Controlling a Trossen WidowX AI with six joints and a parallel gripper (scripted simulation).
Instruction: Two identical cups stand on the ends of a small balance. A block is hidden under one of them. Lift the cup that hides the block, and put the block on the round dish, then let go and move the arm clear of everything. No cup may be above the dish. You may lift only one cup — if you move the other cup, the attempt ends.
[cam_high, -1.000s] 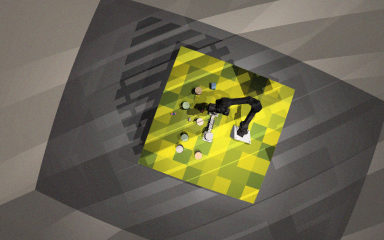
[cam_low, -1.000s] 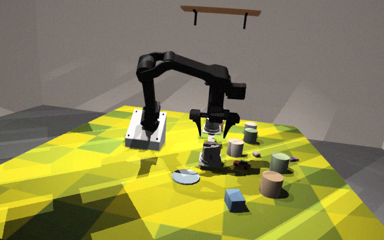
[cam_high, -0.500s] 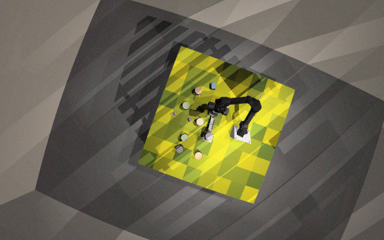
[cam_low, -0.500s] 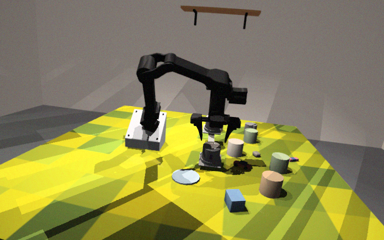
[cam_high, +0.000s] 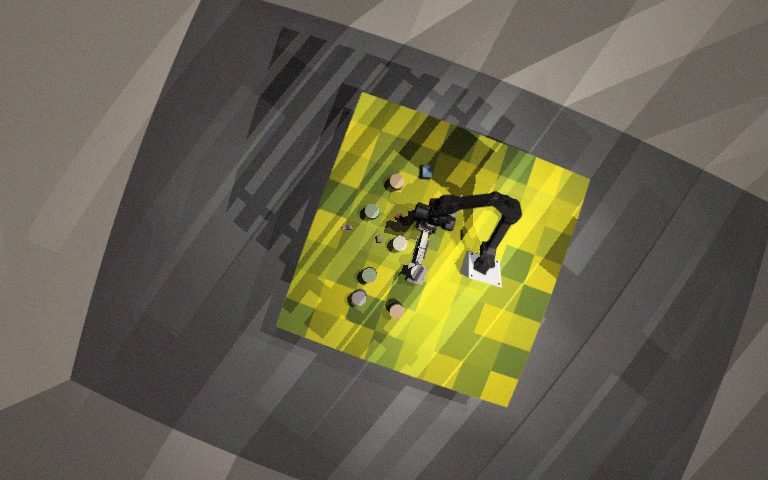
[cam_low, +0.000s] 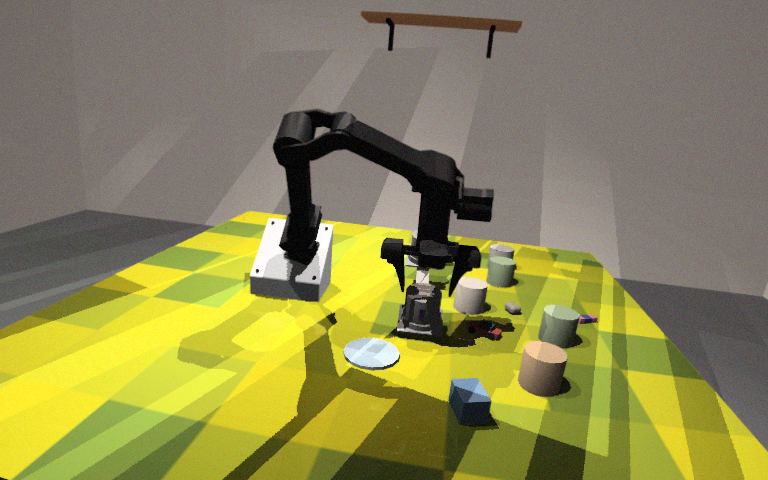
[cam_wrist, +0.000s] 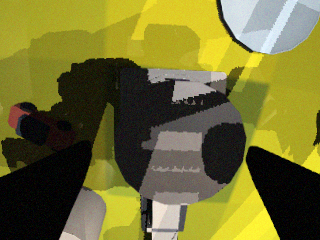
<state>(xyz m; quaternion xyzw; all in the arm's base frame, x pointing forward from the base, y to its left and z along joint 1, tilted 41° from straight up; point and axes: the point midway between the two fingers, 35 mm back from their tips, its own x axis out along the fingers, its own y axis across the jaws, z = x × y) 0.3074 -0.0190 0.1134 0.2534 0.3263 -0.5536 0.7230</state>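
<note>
The block is 40 mm below my gripper tip and 10 mm behind it. From my gripper tip the other things lie so: small balance (140 mm to the left, 60 mm below, 30 mm behind); then red toy car (120 mm ahead, 70 mm below, 50 mm to the left); then cup (30 mm below, 20 mm to the right).
</note>
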